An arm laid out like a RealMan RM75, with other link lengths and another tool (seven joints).
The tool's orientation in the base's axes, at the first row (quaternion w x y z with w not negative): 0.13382 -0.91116 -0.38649 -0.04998
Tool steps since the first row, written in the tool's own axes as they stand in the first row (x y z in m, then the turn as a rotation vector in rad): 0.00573 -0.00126 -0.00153 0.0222 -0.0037 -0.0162; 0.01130 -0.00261 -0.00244 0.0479 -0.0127 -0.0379; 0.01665 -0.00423 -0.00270 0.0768 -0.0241 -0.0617; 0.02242 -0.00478 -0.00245 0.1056 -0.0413 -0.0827; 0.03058 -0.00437 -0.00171 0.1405 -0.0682 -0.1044; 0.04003 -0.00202 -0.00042 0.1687 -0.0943 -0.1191; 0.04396 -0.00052 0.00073 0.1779 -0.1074 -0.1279
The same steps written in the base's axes. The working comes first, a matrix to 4 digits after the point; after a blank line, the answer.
The tool's axes in the first row as the columns of a matrix, in the base's axes (used below as rounded here):
0.6963 0.7177 -0.0124
0.6909 -0.6654 0.2825
0.1945 -0.2052 -0.9592

0.00310 0.00437 0.00284 0.0130 0.0132 0.0206; 0.00603 0.00885 0.00507 0.0247 0.0308 0.0483; 0.00859 0.01356 0.00670 0.0369 0.0517 0.0791; 0.01221 0.01798 0.00769 0.0449 0.0771 0.1083; 0.01818 0.02355 0.00848 0.0502 0.1130 0.1415; 0.02643 0.02888 0.00860 0.0513 0.1457 0.1664; 0.03023 0.03092 0.00796 0.0484 0.1582 0.1793
